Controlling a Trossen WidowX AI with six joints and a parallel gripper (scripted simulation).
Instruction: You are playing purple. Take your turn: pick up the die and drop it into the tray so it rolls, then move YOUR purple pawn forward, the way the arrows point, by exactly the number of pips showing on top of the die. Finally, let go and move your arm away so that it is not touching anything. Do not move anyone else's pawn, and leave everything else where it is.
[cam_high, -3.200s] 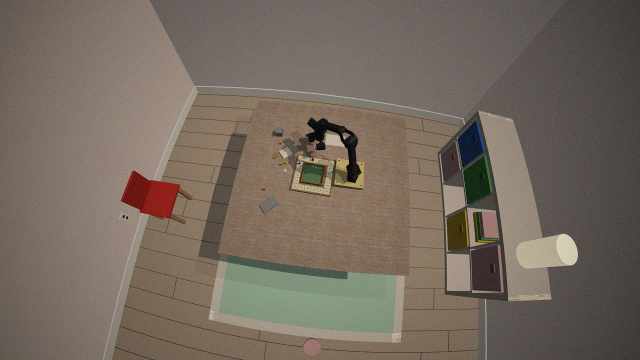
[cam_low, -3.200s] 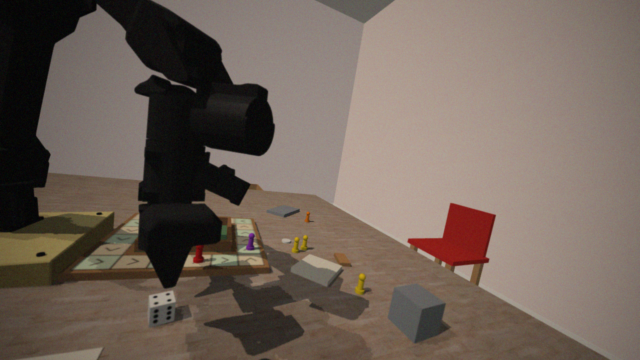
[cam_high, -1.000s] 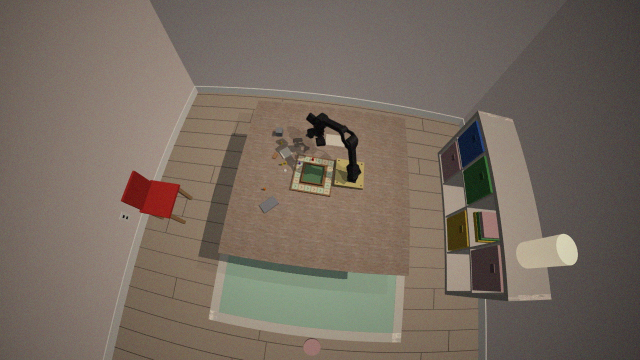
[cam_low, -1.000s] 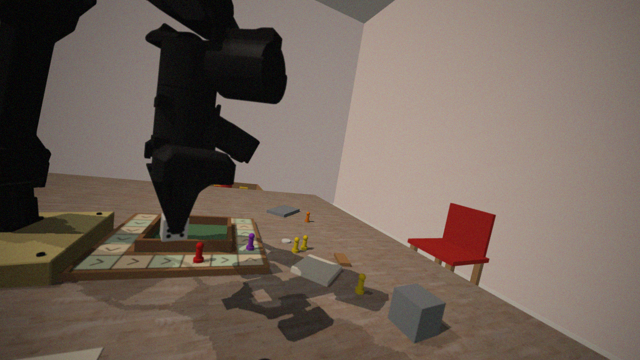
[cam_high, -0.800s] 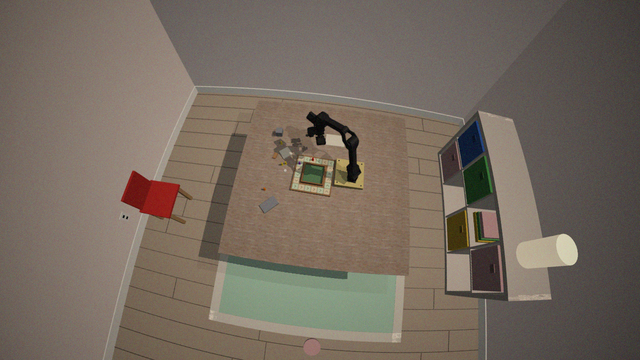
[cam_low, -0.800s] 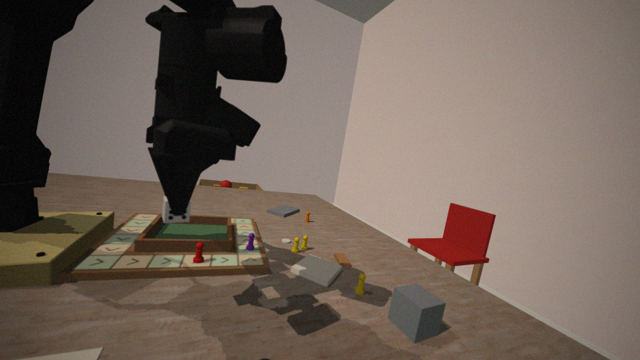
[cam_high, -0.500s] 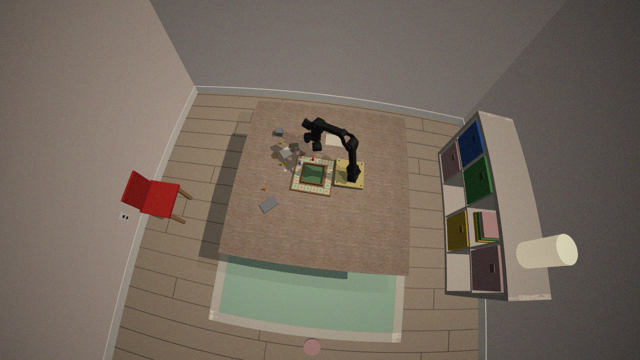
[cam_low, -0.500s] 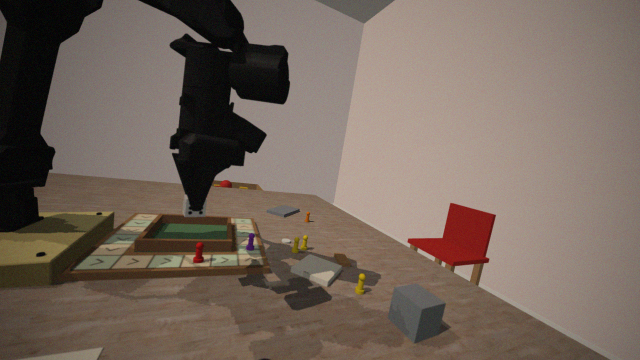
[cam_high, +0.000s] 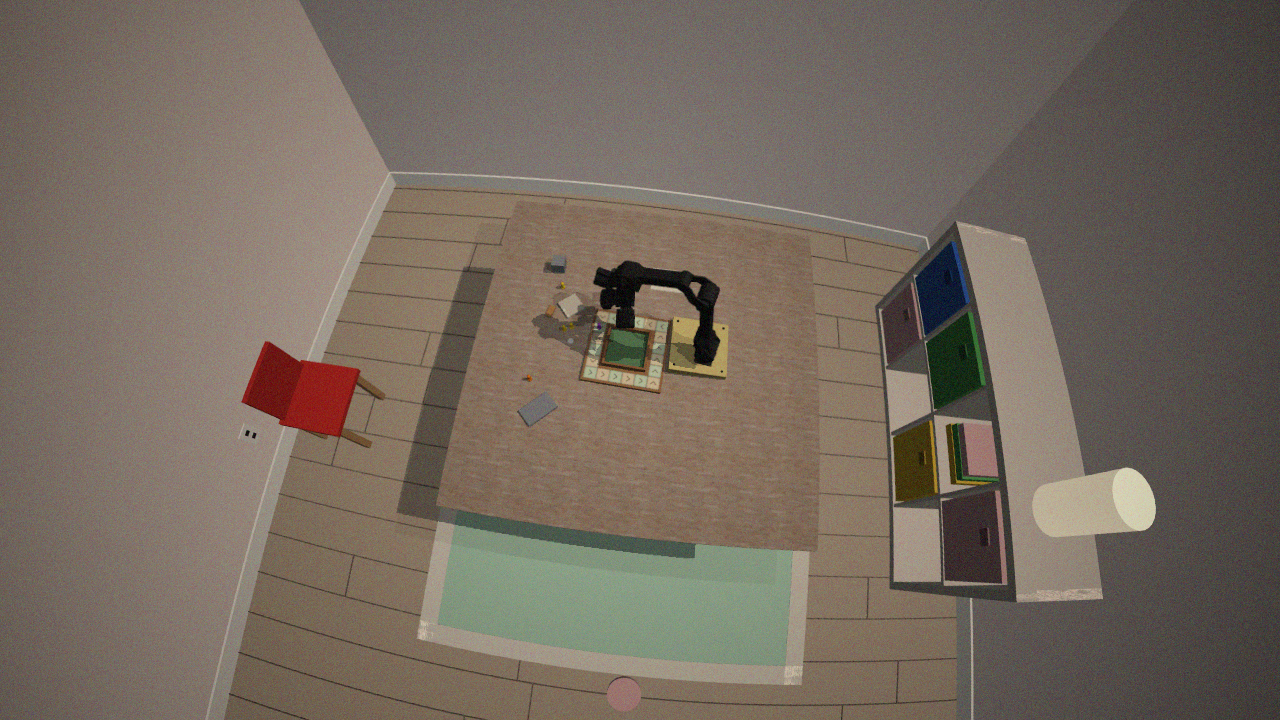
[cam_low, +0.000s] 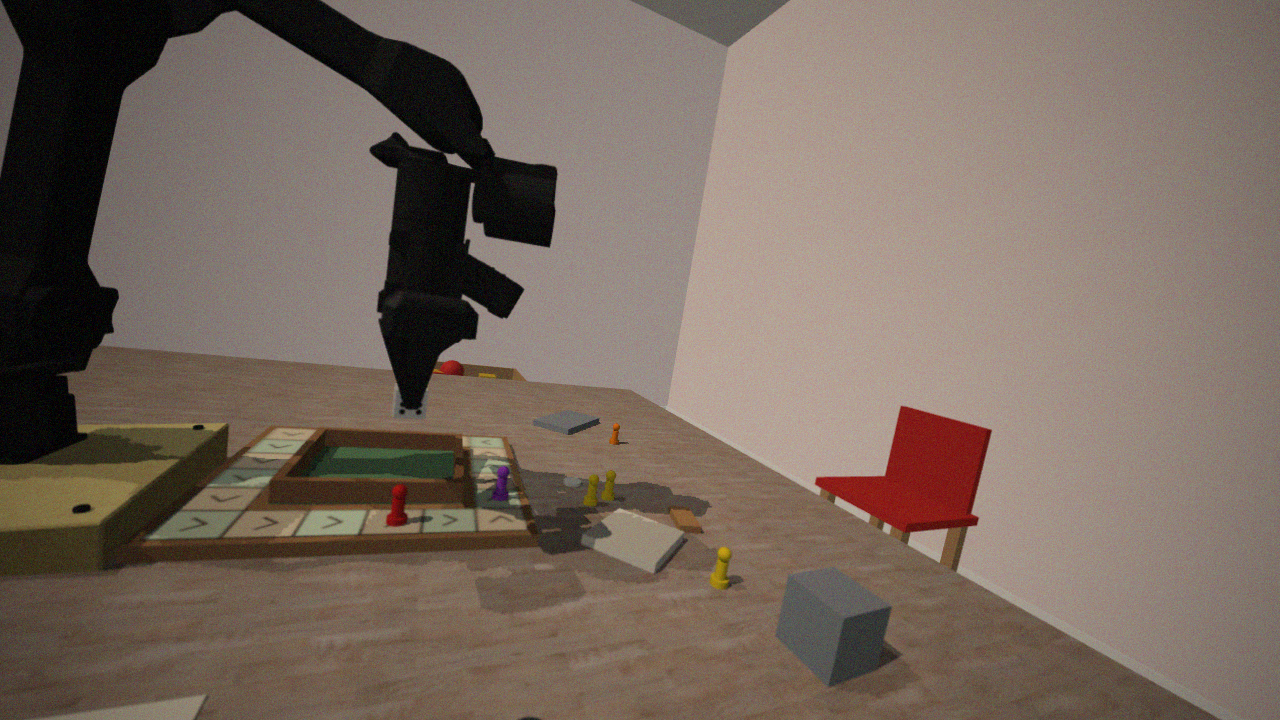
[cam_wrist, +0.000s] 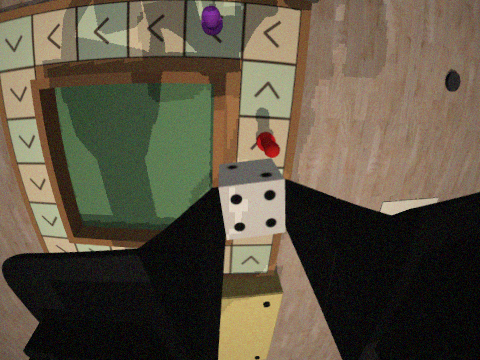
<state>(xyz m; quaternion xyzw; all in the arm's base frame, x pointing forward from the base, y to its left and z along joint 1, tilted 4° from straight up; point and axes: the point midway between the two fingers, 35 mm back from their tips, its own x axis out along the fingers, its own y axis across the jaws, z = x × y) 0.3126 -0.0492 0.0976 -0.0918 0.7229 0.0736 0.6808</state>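
Right now the purple pawn is 9 cm ahead of my gripper tip, 8 cm below it and 3 cm to the left of it. Also, from my gripper tip: white die right at my gripper tip; red pawn 8 cm below, 3 cm to the right; green sunken tray 10 cm below, 9 cm to the left, 3 cm behind.
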